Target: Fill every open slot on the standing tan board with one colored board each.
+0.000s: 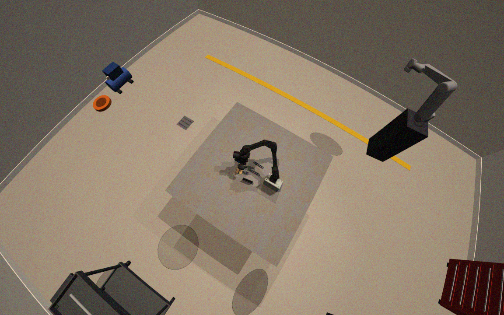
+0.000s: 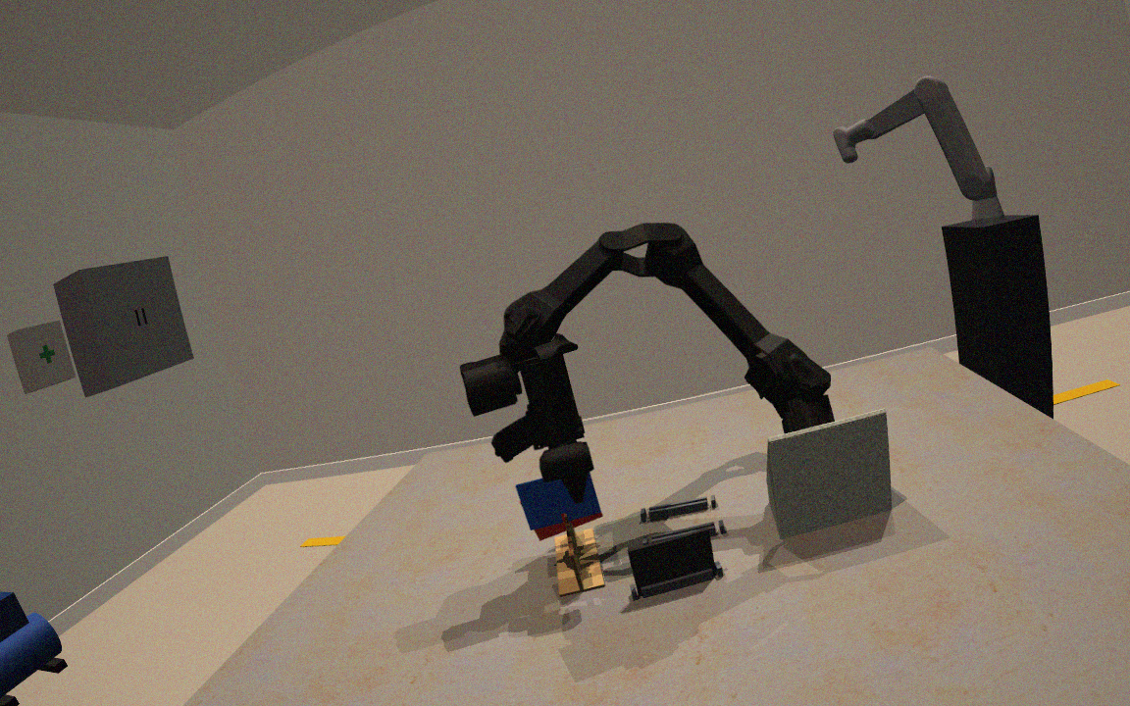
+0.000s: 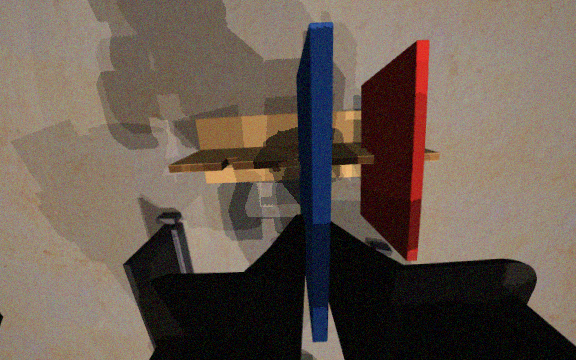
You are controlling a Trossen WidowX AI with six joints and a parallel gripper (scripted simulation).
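Right now my gripper tip is 2 cm short of the tan board and 7 cm above it. The rest, counted from my gripper tip: blue board: 2 cm ahead; red board: 3 cm ahead, 5 cm to the right, 4 cm below; black board: 10 cm behind, 13 cm to the left, 7 cm below.
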